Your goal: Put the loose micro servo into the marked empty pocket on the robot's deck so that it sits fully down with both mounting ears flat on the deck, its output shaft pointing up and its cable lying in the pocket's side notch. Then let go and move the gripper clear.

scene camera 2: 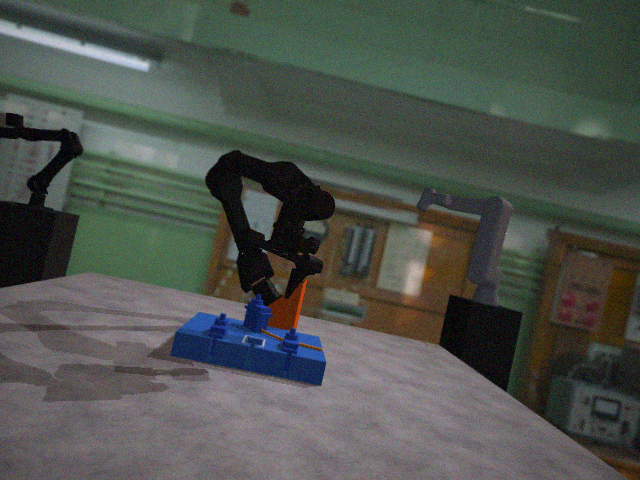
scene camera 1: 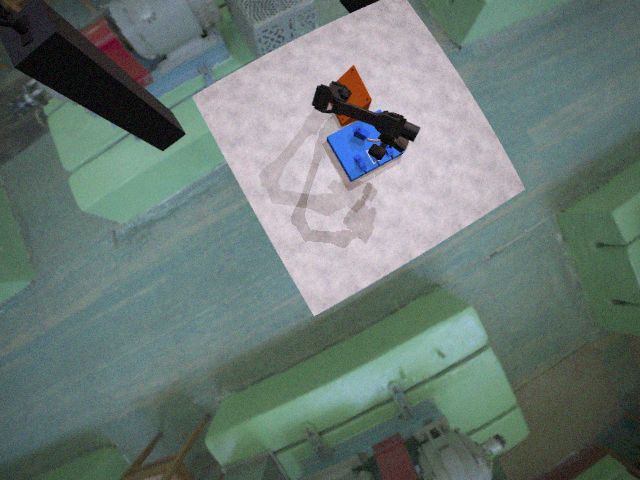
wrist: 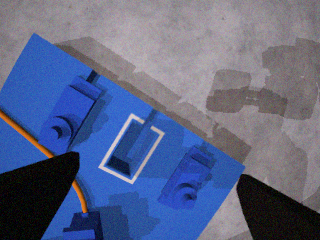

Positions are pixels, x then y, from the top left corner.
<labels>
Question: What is my gripper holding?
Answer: Nothing.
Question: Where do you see a blue micro servo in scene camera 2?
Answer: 257,315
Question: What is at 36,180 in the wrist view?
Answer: My gripper.
</labels>
